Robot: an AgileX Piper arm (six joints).
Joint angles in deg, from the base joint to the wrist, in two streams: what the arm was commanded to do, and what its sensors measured. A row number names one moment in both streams.
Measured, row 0:
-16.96 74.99 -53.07 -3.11 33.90 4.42
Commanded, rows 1 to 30:
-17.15 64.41 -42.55 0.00 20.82 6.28
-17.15 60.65 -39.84 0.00 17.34 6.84
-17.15 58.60 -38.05 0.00 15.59 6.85
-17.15 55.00 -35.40 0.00 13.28 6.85
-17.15 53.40 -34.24 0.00 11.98 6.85
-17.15 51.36 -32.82 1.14 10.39 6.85
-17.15 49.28 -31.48 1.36 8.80 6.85
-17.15 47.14 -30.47 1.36 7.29 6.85
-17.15 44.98 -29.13 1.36 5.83 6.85
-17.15 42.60 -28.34 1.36 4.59 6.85
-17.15 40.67 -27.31 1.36 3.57 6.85
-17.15 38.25 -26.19 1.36 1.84 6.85
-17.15 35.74 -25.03 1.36 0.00 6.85
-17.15 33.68 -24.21 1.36 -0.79 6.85
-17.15 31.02 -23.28 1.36 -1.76 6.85
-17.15 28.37 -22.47 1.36 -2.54 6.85
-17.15 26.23 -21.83 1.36 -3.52 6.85
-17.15 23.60 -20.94 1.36 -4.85 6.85
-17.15 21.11 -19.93 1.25 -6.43 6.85
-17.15 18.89 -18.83 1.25 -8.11 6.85
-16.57 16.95 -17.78 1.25 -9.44 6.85
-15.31 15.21 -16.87 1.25 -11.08 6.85
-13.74 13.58 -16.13 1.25 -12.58 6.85
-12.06 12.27 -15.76 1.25 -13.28 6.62
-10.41 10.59 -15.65 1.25 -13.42 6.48
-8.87 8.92 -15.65 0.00 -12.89 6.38
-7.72 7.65 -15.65 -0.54 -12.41 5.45
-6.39 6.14 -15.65 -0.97 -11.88 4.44
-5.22 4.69 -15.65 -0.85 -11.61 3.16
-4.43 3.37 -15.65 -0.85 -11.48 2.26
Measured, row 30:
-8.03 8.08 -15.88 0.36 -11.43 5.86
